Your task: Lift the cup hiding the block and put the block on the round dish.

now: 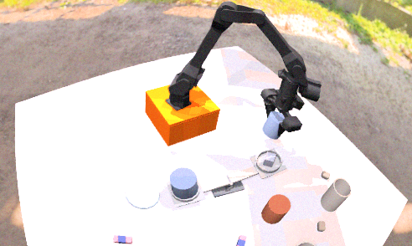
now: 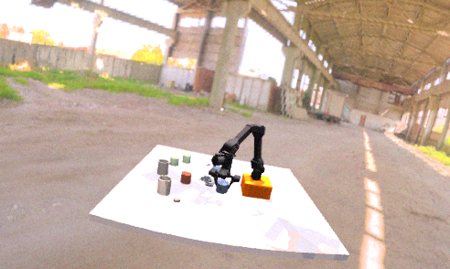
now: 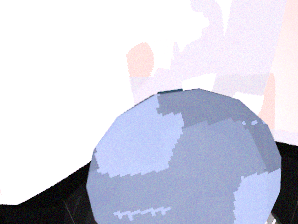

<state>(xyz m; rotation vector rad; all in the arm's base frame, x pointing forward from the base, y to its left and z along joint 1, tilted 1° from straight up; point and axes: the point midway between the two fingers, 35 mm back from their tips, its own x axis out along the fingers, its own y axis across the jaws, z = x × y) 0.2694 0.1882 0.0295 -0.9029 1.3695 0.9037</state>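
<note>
My gripper tip is now 460 mm to the left of the round white dish, 100 mm past it and 80 mm above it. The rest, counted from my gripper tip: red-brown cylinder (200 mm to the right, 190 mm ahead, 50 mm below).
</note>
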